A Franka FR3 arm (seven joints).
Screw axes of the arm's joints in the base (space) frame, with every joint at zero. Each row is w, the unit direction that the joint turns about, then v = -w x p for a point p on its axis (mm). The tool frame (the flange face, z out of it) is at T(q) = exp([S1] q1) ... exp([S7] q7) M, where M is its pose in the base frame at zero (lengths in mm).
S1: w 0 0 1 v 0 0 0
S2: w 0 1 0 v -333 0 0
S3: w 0 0 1 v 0 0 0
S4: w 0 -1 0 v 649 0 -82.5
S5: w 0 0 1 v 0 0 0
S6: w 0 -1 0 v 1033 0 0
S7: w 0 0 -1 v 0 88 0
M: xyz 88 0 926 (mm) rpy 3.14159 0 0 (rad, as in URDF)
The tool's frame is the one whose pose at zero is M.
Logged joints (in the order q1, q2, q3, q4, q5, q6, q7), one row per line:
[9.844, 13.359, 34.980, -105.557, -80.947, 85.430, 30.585]
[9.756, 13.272, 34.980, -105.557, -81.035, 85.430, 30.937]
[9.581, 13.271, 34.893, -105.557, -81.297, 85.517, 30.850]
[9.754, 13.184, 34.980, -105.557, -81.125, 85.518, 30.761]
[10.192, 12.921, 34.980, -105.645, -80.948, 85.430, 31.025]
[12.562, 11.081, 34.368, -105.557, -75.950, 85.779, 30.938]
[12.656, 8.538, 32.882, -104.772, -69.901, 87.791, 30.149]
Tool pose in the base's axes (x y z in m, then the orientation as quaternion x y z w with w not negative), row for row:
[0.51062, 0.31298, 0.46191, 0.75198, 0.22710, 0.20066, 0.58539]
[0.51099, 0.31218, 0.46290, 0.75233, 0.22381, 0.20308, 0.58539]
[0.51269, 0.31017, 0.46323, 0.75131, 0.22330, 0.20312, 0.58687]
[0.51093, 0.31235, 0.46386, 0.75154, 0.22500, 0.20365, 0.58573]
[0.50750, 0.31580, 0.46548, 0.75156, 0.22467, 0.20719, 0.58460]
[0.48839, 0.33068, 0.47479, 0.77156, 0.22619, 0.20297, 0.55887]
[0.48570, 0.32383, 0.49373, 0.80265, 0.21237, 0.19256, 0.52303]
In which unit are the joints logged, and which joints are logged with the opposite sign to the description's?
The joints are logged in degrees. Opposite sign: none.
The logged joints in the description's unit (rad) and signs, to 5 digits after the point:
[0.17181, 0.23316, 0.61052, -1.84232, -1.41279, 1.49103, 0.53381]
[0.17027, 0.23164, 0.61052, -1.84232, -1.41433, 1.49103, 0.53995]
[0.16722, 0.23162, 0.60900, -1.84232, -1.41890, 1.49255, 0.53843]
[0.17024, 0.23010, 0.61052, -1.84232, -1.41590, 1.49257, 0.53688]
[0.17788, 0.22551, 0.61052, -1.84385, -1.41281, 1.49103, 0.54149]
[0.21925, 0.19340, 0.59983, -1.84232, -1.32558, 1.49713, 0.53997]
[0.22089, 0.14902, 0.57390, -1.82862, -1.22000, 1.53224, 0.52620]

